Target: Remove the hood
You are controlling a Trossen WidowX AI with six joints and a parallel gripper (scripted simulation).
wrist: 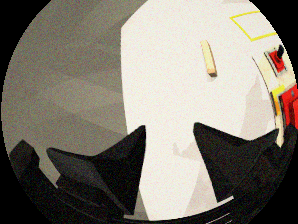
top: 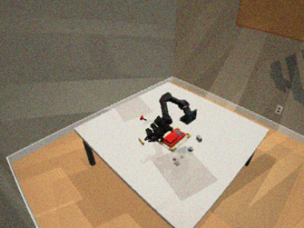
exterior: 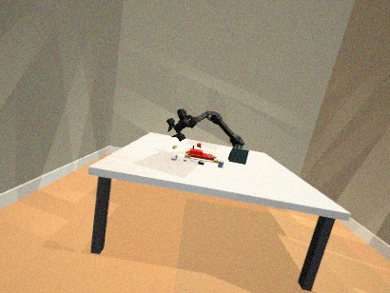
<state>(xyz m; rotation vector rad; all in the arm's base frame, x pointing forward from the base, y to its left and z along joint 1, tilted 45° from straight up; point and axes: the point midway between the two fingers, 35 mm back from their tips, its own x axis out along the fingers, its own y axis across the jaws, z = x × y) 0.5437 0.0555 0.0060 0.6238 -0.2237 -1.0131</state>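
Right now the red hood is 23 cm behind my gripper tip, 8 cm below it and 5 cm to the left of it. The rest, counted from my gripper tip: tan block: 11 cm to the right, 11 cm below, 5 cm behind.
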